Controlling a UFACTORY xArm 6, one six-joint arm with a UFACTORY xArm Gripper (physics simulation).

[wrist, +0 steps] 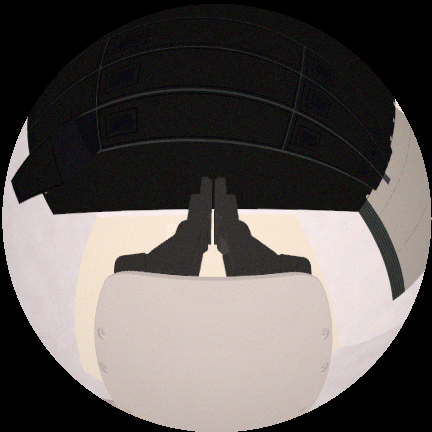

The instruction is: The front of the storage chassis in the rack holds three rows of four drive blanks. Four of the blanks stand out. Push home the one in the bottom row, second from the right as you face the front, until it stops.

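Frame: origin at the arm's base, x right, y ahead, z up, level; metres.
Seen in the pictures: gripper, fingertip midpoint: (212, 192).
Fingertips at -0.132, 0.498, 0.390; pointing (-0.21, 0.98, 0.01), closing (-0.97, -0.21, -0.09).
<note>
Offsets run from my fingertips to a thing's top centre, as dx, dy, dz.
The dark storage chassis @(-0.049, +0.138, +0.021) (200, 175) fills the upper part of the wrist view, with thin grey seams between the rows of blanks. The bottom-row blank second from the right (325, 145) lies right of the middle, with a square latch mark at its left end; the dark picture does not show how far it stands out. At the far left of the bottom row, a blank @(+0.127, +0.023, -0.047) (37, 172) clearly stands out. My gripper (212, 192) is shut and empty. Its tips show over the plain strip below the bottom row, to the left of the named blank. Any gap to the chassis cannot be judged.
A pale curved panel (412, 200) stands at the right, with a dark green ribbed strip (386, 250) along its lower left side. A small blue-grey tab (386, 178) shows near the chassis's right edge. A cream surface (140, 237) lies beyond the gripper.
</note>
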